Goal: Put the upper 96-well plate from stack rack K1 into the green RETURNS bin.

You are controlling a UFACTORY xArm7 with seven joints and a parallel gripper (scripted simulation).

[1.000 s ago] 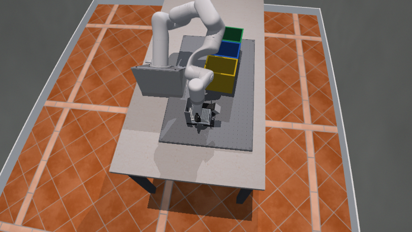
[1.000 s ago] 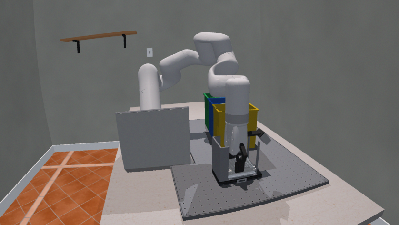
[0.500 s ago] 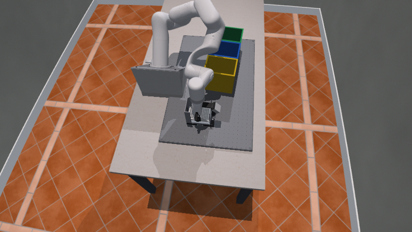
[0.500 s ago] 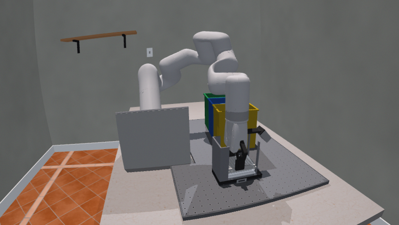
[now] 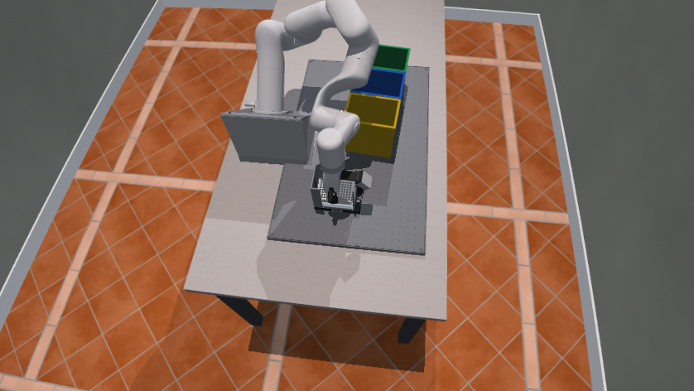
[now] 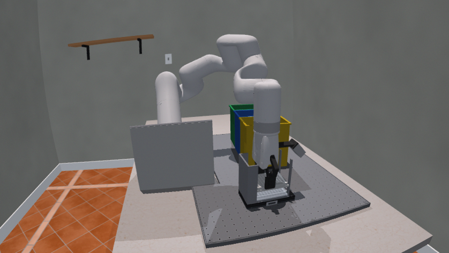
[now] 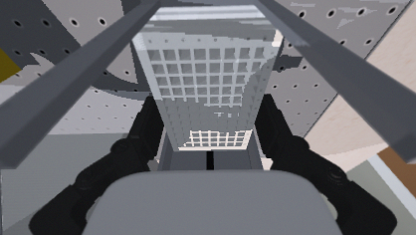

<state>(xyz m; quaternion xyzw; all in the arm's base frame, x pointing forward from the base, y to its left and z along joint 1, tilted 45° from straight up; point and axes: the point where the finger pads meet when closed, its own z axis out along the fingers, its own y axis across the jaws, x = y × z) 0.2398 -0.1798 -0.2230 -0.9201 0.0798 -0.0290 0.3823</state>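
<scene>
Now: hand 50 mm above the 96-well plate. Also, from my hand: yellow bin: 250 mm to the left, 130 mm ahead, 20 mm above; then blue bin: 380 mm to the left, 150 mm ahead, 20 mm above; then green bin: 500 mm to the left, 180 mm ahead, 20 mm above.
</scene>
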